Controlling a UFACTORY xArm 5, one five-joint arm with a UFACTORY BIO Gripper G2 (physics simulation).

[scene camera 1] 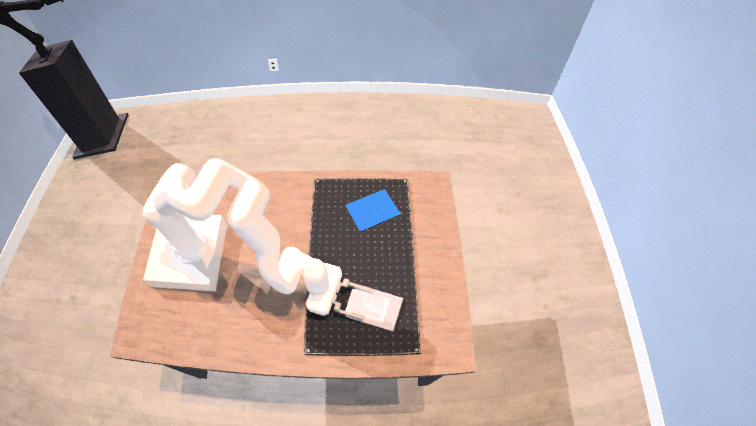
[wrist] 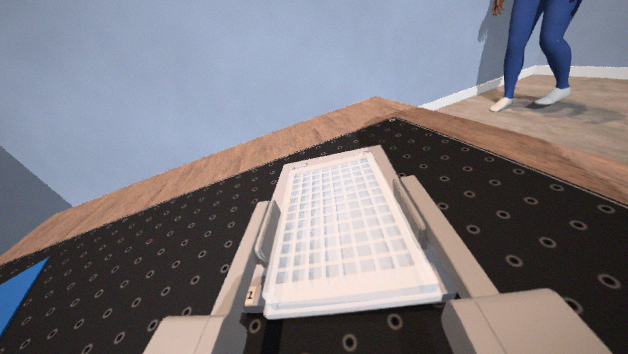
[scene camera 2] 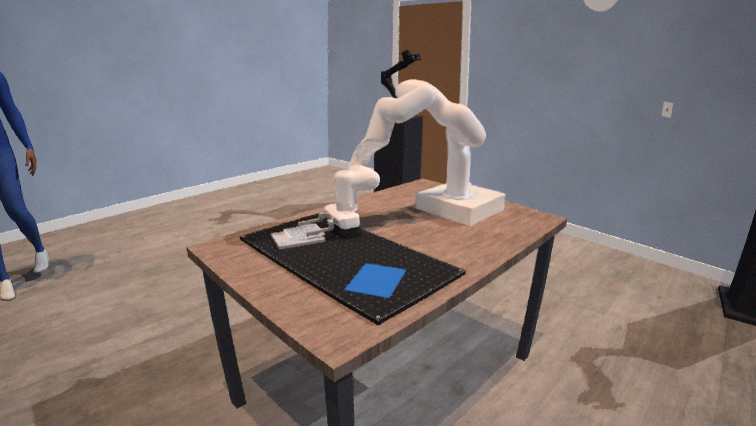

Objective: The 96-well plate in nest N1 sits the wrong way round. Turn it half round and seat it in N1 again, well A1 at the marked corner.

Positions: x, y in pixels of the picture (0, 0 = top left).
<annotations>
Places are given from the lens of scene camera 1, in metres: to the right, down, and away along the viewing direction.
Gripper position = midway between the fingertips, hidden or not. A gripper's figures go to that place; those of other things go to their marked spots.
gripper (scene camera 1: 368, 304): -0.03, 0.30, 1.18
white 96-well plate (scene camera 1: 373, 307): -0.01, 0.31, 1.19
</annotations>
